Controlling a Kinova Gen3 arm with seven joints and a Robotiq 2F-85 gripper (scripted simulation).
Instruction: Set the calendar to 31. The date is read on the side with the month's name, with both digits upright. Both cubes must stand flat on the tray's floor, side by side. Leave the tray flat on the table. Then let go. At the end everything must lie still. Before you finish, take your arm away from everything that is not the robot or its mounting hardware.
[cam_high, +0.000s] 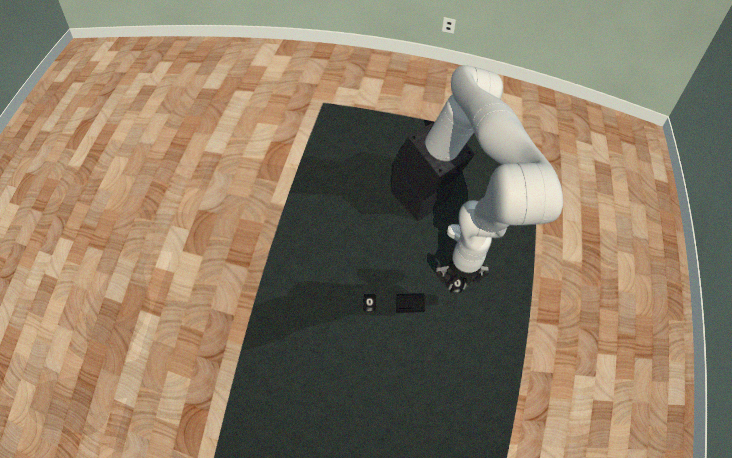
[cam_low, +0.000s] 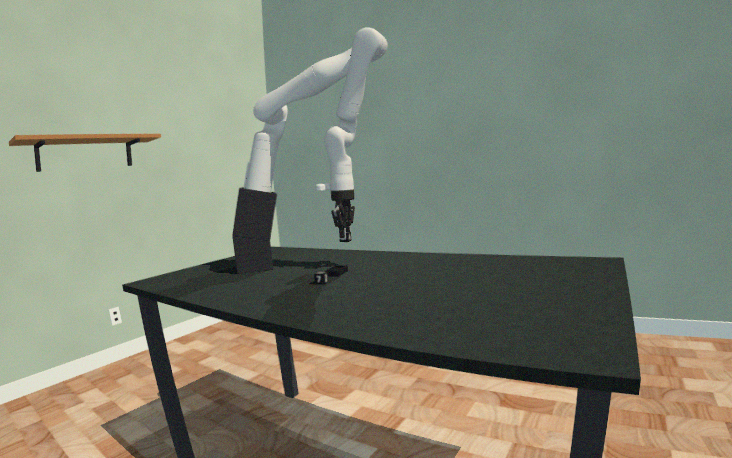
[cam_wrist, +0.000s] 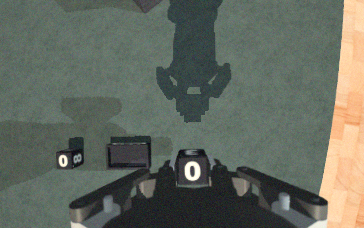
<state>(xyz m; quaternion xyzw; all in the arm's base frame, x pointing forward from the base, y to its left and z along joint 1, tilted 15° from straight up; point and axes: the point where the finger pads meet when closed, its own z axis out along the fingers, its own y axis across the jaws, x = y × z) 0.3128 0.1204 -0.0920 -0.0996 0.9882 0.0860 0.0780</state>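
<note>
Right now the black calendar tray is 30 mm ahead of my hand, 100 mm to the right of it and 100 mm below it.
</note>
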